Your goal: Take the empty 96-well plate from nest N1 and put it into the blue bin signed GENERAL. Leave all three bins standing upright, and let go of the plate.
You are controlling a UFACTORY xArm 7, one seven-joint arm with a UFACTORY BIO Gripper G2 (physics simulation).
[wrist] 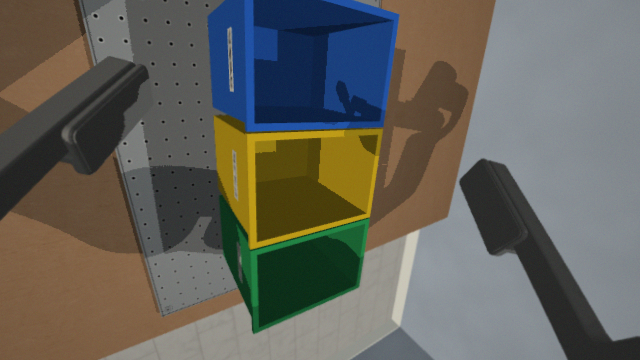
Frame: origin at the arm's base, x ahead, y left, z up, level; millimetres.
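Seen in the pictures: hand, tool point: [327, 164].
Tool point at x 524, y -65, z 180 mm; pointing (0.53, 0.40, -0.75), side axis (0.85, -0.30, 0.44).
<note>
Pixels of each thing's middle, then the offset from my tool point to it. Level surfaces: height alone.
- blue bin, body centre: [292, 67] dz -253, dx +114, dy +36 mm
- yellow bin, body centre: [289, 164] dz -253, dx +99, dy -95 mm
- green bin, body centre: [286, 240] dz -253, dx +85, dy -227 mm
- grey perforated board, surface height: dz -343 mm
- brown table, surface height: dz -356 mm
My gripper [299, 161] is open wide, one finger at the left and one at the right of the wrist view, with no plate between them. The blue bin [242, 70] stands at the top middle, its open top facing the camera and a white label on its left wall; the label's text is too small to read. Shadows fall on its inner walls, and part of its inside is dark. The fingers are above the row of bins and apart from it. The 96-well plate and nest N1 do not show in this view.
The yellow bin [237, 215] stands beside the blue one, and the green bin [245, 290] beyond it, all in one close row and upright. A grey perforated board [175, 112] lies to their left on the brown table [65, 260]. The table's edge runs down the right side.
</note>
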